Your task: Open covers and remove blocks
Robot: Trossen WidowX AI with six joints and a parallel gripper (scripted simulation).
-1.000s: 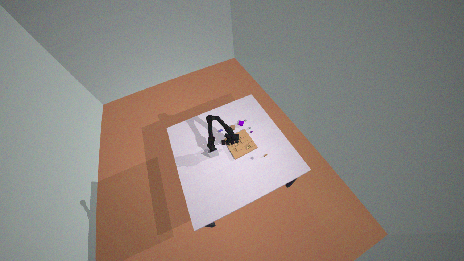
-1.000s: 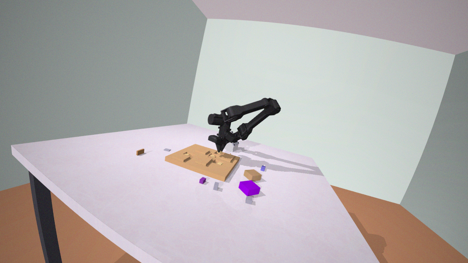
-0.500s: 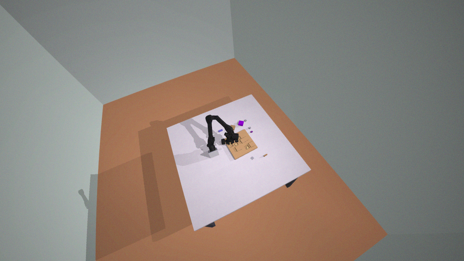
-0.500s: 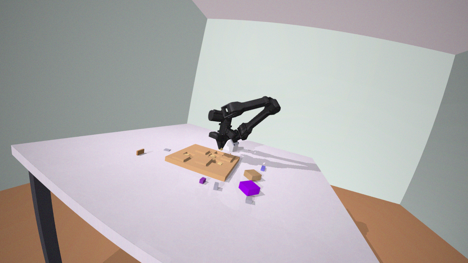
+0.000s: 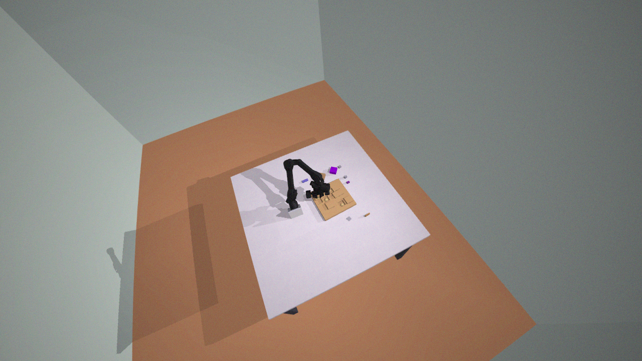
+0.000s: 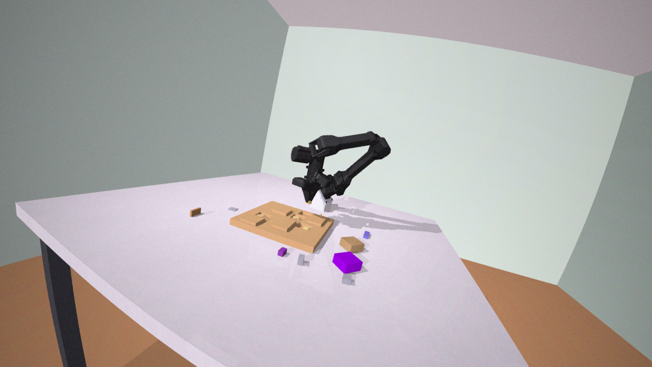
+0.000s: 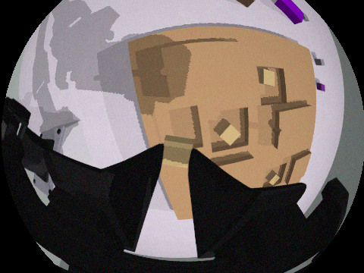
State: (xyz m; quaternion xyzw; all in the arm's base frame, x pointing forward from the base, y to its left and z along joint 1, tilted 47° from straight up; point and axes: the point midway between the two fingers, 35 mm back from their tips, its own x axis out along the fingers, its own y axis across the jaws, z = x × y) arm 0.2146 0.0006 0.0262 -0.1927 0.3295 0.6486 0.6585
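My gripper tip is now 24 cm to the right of the brown box, 10 cm short of it and 6 cm above it. The rest, counted from my gripper tip: grey tile: 23 cm to the right, 18 cm ahead, 7 cm below; then blue piece: 26 cm to the left, 7 cm below, 5 cm behind; then small purple cube: 30 cm ahead, 9 cm to the left, 7 cm below.
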